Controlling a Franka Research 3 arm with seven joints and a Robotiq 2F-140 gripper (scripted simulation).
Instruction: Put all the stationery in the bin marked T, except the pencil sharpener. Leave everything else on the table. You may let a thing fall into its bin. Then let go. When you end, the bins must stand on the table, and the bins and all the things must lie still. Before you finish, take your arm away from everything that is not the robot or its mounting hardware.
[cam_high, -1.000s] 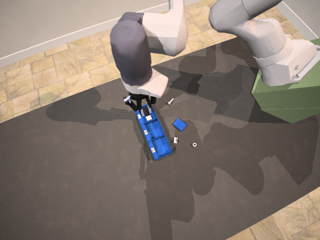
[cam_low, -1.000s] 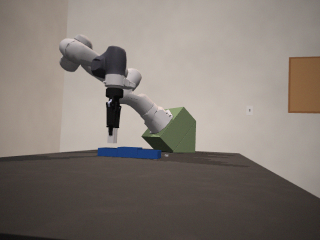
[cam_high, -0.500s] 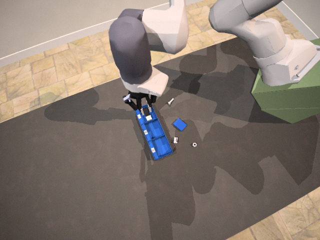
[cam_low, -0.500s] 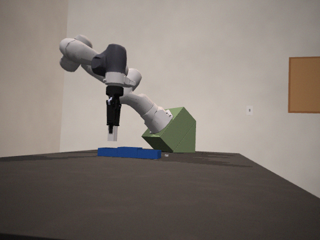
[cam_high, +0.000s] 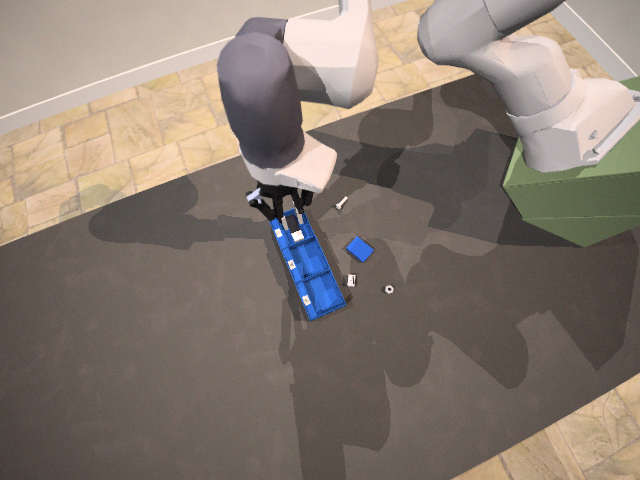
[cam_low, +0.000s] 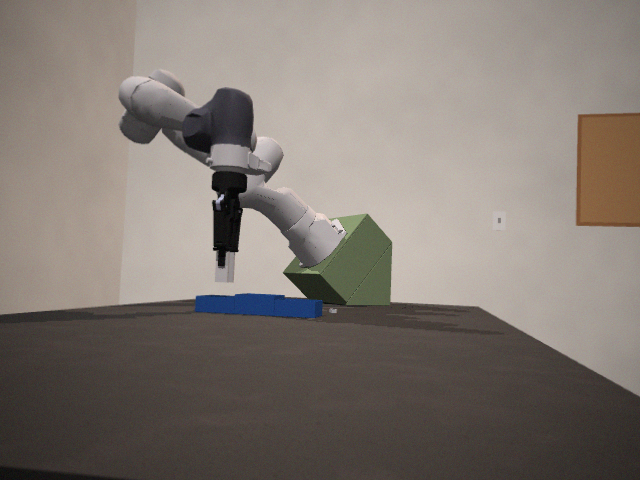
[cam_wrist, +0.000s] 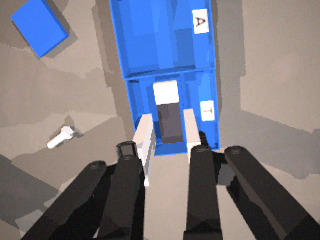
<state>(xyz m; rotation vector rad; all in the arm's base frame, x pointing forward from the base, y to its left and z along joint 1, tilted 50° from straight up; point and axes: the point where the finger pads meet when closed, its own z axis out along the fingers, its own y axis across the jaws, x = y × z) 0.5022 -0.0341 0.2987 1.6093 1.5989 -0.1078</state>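
The flat blue block lies 10 cm behind my hand, 13 cm to the left of it and 9 cm below it. Also, from my hand: black-and-white block (8 cm below); then white bolt (13 cm behind, 1 cm to the left, 9 cm below); then blue bin (2 cm ahead, 8 cm to the left, 8 cm below).
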